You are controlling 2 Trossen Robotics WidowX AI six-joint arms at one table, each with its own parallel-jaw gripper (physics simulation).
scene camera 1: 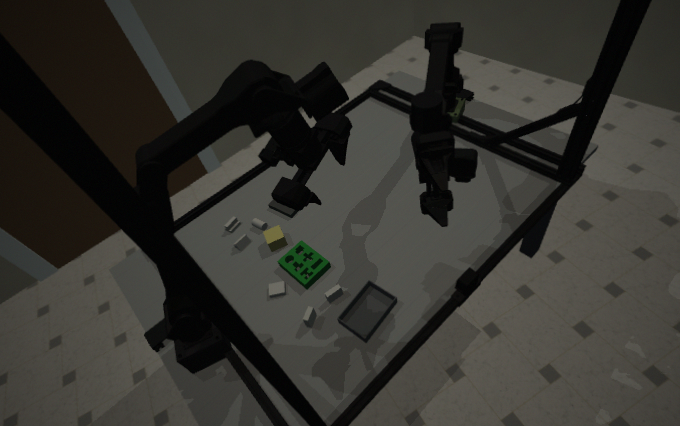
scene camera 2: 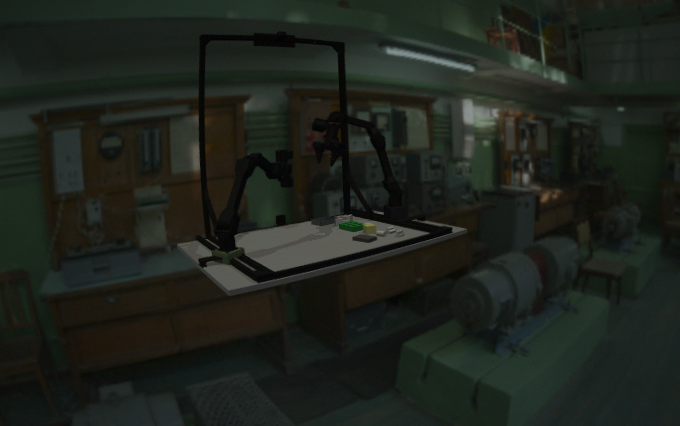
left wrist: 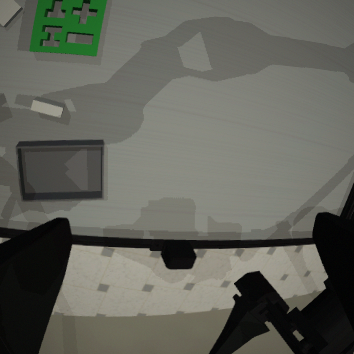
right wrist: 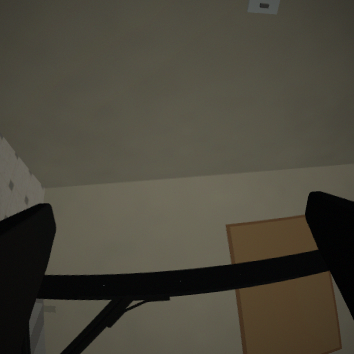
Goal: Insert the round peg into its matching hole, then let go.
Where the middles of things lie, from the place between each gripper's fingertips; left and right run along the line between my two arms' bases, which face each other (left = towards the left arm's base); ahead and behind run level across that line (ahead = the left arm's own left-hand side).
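Relative to the dark tray (scene camera 1: pixel 364 314), my left gripper stands 30 cm above, 10 cm past and 7 cm to the right of it. The green hole board (scene camera 1: pixel 319 265) is 30 cm below my left hand, 11 cm ahead of it and 7 cm to the left.
My right hand is 10 cm short of the dark tray, 14 cm to the right of it and 29 cm above it. Green hole board, from my right hand: 32 cm ahead, 14 cm to the left, 29 cm below.
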